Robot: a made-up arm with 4 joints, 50 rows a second.
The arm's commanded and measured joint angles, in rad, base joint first. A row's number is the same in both.
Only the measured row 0 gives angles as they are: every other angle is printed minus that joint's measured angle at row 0.
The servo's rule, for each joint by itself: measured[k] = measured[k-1] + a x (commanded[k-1-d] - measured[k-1]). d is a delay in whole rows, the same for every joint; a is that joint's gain. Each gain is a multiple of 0.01, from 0.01 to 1. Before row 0 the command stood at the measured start. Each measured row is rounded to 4 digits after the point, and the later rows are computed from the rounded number. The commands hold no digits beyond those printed.
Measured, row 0:
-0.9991 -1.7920 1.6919 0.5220
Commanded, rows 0 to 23:
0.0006 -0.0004 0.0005 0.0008
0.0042 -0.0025 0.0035 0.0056
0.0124 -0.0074 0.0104 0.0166
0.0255 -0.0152 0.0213 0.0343
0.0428 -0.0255 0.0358 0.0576
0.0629 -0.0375 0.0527 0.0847
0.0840 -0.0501 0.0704 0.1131
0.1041 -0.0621 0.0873 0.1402
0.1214 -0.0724 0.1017 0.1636
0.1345 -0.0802 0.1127 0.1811
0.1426 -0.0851 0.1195 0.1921
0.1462 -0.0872 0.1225 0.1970
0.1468 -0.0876 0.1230 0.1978
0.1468 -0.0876 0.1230 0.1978
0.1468 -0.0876 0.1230 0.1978
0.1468 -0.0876 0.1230 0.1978
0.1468 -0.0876 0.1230 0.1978
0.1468 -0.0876 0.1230 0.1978
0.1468 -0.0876 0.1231 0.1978
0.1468 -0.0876 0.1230 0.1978
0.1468 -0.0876 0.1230 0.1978
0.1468 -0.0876 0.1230 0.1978
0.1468 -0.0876 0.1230 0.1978
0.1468 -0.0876 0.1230 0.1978
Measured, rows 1 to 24:
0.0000 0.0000 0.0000 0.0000
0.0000 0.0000 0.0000 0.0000
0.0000 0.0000 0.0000 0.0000
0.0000 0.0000 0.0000 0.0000
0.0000 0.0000 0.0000 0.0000
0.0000 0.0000 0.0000 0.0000
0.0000 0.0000 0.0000 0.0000
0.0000 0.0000 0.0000 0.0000
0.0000 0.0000 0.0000 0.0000
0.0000 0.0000 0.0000 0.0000
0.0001 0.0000 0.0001 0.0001
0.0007 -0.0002 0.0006 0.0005
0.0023 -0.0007 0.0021 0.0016
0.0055 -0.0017 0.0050 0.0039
0.0107 -0.0034 0.0096 0.0077
0.0180 -0.0058 0.0161 0.0131
0.0272 -0.0089 0.0242 0.0201
0.0380 -0.0126 0.0337 0.0285
0.0497 -0.0168 0.0439 0.0380
0.0616 -0.0212 0.0542 0.0480
0.0729 -0.0257 0.0640 0.0581
0.0832 -0.0300 0.0728 0.0678
0.0921 -0.0340 0.0803 0.0769
0.0998 -0.0378 0.0867 0.0854
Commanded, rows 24 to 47:
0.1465 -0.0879 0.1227 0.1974
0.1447 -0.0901 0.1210 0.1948
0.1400 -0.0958 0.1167 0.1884
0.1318 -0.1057 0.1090 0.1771
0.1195 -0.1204 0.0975 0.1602
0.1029 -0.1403 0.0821 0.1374
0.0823 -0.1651 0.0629 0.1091
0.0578 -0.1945 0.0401 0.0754
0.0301 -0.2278 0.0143 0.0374
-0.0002 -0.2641 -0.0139 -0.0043
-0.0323 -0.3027 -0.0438 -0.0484
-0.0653 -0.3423 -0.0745 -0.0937
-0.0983 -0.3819 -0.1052 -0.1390
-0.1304 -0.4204 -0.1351 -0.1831
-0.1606 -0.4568 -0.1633 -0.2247
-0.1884 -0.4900 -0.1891 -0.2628
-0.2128 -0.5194 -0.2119 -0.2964
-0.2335 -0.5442 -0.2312 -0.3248
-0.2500 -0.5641 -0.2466 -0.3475
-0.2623 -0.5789 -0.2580 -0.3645
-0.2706 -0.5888 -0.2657 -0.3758
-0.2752 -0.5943 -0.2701 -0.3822
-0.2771 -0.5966 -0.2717 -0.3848
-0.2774 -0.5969 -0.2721 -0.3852
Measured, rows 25 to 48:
0.1064 -0.0413 0.0921 0.0933
0.1121 -0.0445 0.0967 0.1006
0.1170 -0.0475 0.1006 0.1074
0.1212 -0.0503 0.1040 0.1137
0.1248 -0.0529 0.1069 0.1196
0.1279 -0.0553 0.1093 0.1251
0.1305 -0.0576 0.1114 0.1302
0.1328 -0.0597 0.1131 0.1349
0.1348 -0.0617 0.1146 0.1393
0.1365 -0.0635 0.1159 0.1434
0.1379 -0.0652 0.1169 0.1472
0.1389 -0.0669 0.1175 0.1505
0.1391 -0.0689 0.1174 0.1532
0.1381 -0.0715 0.1161 0.1549
0.1355 -0.0749 0.1133 0.1553
0.1309 -0.0795 0.1086 0.1540
0.1241 -0.0855 0.1017 0.1509
0.1148 -0.0931 0.0925 0.1456
0.1029 -0.1025 0.0808 0.1380
0.0885 -0.1138 0.0666 0.1280
0.0716 -0.1270 0.0500 0.1157
0.0524 -0.1421 0.0313 0.1010
0.0313 -0.1589 0.0108 0.0842
0.0087 -0.1772 -0.0111 0.0655

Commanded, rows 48 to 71:
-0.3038 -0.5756 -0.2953 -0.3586
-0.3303 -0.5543 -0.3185 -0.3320
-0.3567 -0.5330 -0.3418 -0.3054
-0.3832 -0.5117 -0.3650 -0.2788
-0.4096 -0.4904 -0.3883 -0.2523
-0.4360 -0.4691 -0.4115 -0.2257
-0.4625 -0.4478 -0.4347 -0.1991
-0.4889 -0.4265 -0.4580 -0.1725
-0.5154 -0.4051 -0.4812 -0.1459
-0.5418 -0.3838 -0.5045 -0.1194
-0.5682 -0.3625 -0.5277 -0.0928
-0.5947 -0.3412 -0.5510 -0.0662
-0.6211 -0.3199 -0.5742 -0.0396
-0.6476 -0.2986 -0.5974 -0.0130
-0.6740 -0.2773 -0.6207 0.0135
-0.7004 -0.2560 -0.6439 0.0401
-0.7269 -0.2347 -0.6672 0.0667
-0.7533 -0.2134 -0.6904 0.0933
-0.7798 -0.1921 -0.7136 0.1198
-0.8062 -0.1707 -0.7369 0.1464
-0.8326 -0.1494 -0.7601 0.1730
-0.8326 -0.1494 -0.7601 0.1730
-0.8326 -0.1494 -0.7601 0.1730
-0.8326 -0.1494 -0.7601 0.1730
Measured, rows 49 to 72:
-0.0150 -0.1968 -0.0339 0.0452
-0.0393 -0.2173 -0.0572 0.0236
-0.0636 -0.2384 -0.0804 0.0012
-0.0874 -0.2598 -0.1030 -0.0216
-0.1102 -0.2811 -0.1245 -0.0444
-0.1315 -0.3019 -0.1445 -0.0668
-0.1510 -0.3220 -0.1627 -0.0884
-0.1684 -0.3411 -0.1788 -0.1090
-0.1836 -0.3590 -0.1927 -0.1283
-0.1967 -0.3757 -0.2046 -0.1463
-0.2117 -0.3897 -0.2182 -0.1612
-0.2283 -0.4012 -0.2332 -0.1732
-0.2463 -0.4104 -0.2495 -0.1825
-0.2655 -0.4175 -0.2668 -0.1892
-0.2857 -0.4226 -0.2850 -0.1936
-0.3067 -0.4259 -0.3040 -0.1958
-0.3285 -0.4274 -0.3236 -0.1960
-0.3510 -0.4273 -0.3438 -0.1944
-0.3740 -0.4257 -0.3644 -0.1910
-0.3975 -0.4228 -0.3854 -0.1860
-0.4214 -0.4186 -0.4067 -0.1795
-0.4457 -0.4132 -0.4283 -0.1716
-0.4703 -0.4067 -0.4502 -0.1624
-0.4951 -0.3991 -0.4723 -0.1519

